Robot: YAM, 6 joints.
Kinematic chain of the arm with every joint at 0, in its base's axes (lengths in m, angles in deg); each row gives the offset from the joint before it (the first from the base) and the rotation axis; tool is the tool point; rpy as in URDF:
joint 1: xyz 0 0 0.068 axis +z
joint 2: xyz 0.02 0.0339 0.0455 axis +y
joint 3: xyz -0.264 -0.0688 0 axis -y
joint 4: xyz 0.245 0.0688 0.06 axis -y
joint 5: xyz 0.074 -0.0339 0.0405 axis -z
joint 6: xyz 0.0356 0 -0.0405 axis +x
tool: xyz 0 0 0 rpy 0 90 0
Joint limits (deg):
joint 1: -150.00..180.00
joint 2: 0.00..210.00
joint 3: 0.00..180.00
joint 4: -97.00..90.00
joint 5: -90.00..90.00
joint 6: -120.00..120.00
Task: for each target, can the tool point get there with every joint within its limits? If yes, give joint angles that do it. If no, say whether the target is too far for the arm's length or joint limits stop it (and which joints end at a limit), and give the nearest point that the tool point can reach.
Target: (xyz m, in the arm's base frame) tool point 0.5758 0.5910 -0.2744
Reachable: no: too far | nearest point 0.4074 0.4182 -0.1581 | short by 0.268 m
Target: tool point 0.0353 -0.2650 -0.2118
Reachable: yes | joints -89.55 177.17 71.75 8.11 -68.73 -83.44
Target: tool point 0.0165 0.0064 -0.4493
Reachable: no: joint limits stop it (at a limit: joint 2) | nearest point 0.0724 0.0281 -0.3374 | short by 0.127 m
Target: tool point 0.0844 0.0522 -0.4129
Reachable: no: joint limits stop it (at a limit: joint 2) | nearest point 0.1024 0.0634 -0.3569 | short by 0.060 m
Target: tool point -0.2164 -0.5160 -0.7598
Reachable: no: too far | nearest point -0.1503 -0.3583 -0.3522 | short by 0.442 m
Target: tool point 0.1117 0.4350 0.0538
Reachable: yes | joints 73.87 132.36 69.79 25.15 -22.42 -71.46
